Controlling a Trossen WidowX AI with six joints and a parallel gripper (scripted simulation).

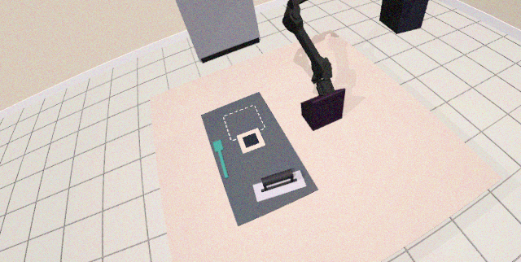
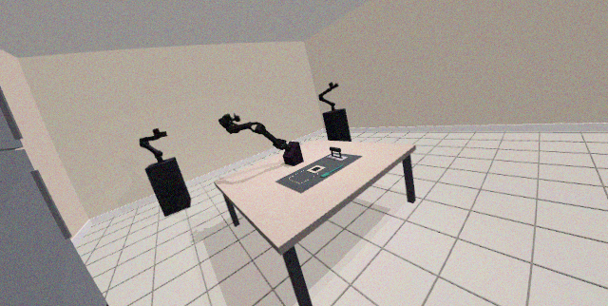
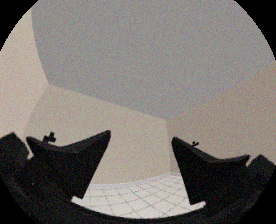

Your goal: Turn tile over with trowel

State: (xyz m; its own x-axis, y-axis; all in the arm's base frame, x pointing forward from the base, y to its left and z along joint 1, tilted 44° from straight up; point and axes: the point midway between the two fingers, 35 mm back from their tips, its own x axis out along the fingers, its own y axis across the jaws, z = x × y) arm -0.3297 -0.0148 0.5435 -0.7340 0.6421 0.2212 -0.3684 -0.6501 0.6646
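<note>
The teal trowel is 84 cm ahead of my gripper tip, 58 cm below it and 42 cm to the left of it. Round my gripper tip: tile (69 cm ahead, 58 cm below, 40 cm to the left); dark grey mat (70 cm ahead, 60 cm below, 43 cm to the left).
</note>
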